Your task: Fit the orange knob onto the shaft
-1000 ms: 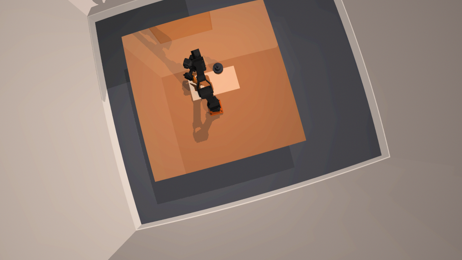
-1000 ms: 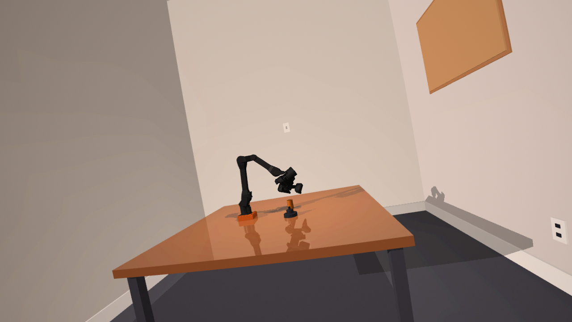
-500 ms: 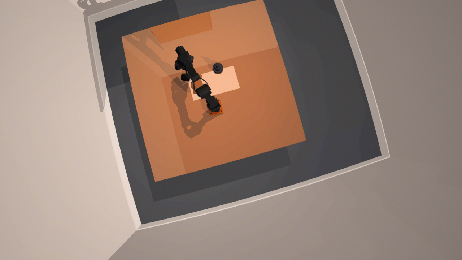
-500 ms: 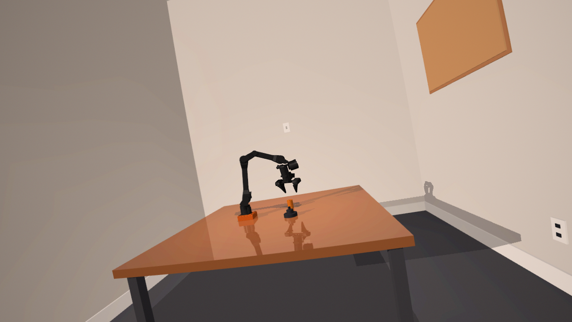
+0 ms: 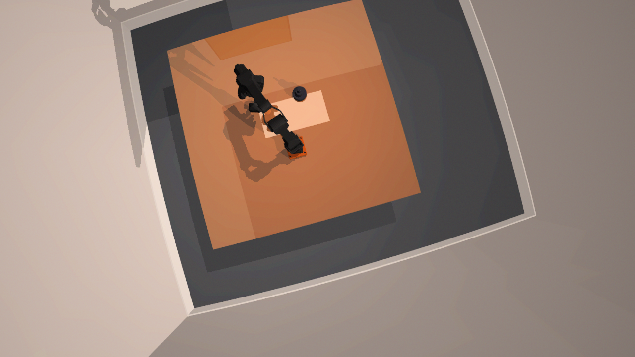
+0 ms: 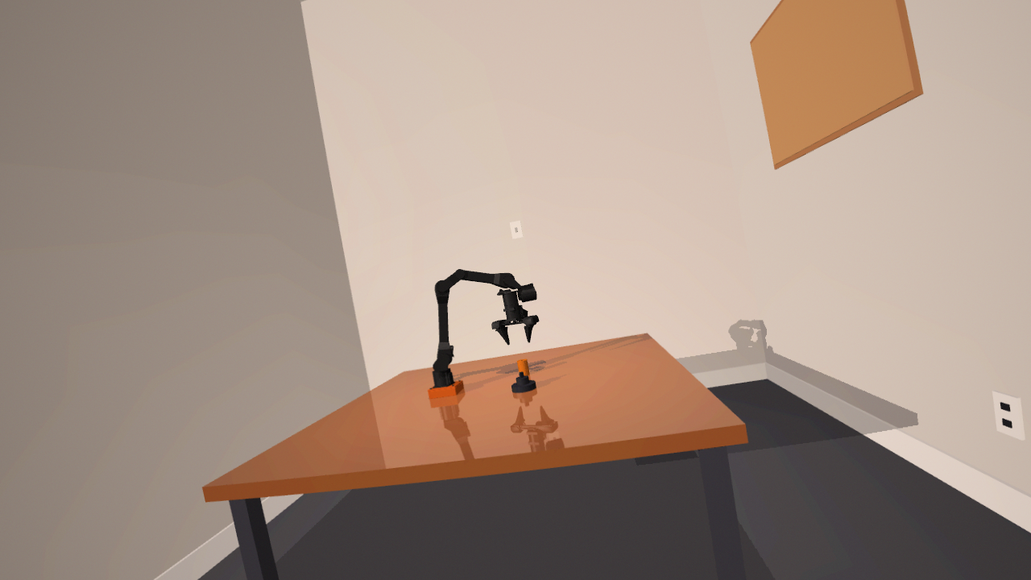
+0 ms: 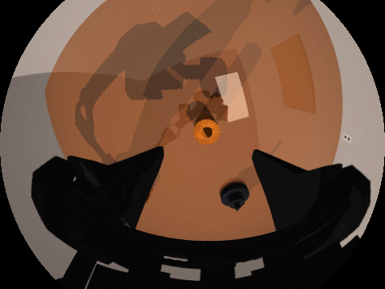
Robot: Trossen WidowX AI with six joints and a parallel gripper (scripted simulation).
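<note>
Now: the orange knob 100 mm below my gripper tip. Also, from my gripper tip: dark round pedestal (210 mm to the right, 100 mm below, 60 mm ahead).
</note>
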